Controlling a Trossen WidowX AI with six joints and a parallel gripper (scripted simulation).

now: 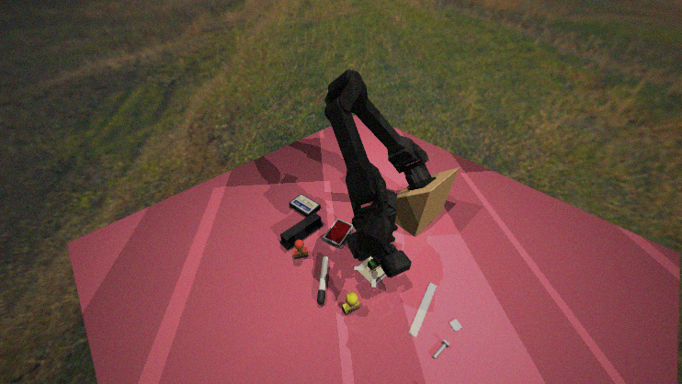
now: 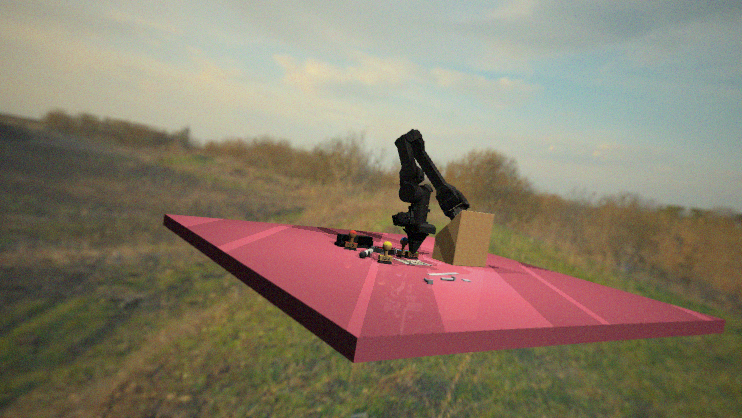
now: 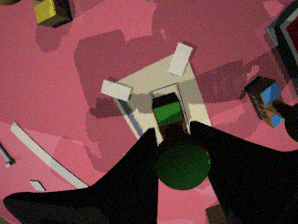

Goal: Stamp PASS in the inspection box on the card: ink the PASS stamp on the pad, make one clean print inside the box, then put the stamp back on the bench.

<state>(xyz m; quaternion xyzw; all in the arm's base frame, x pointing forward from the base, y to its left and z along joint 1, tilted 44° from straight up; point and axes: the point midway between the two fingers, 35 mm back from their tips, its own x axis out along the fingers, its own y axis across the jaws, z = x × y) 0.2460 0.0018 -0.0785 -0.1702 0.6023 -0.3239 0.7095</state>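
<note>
Right now my gripper tip is 10 mm past the cream card and 30 mm above it. The rest, counted from my gripper tip: blue stamp 20 mm behind, 90 mm to the right, 10 mm below; green-knobbed stamp right at my gripper tip; yellow-knobbed stamp 130 mm ahead, 40 mm to the left, 10 mm below.
</note>
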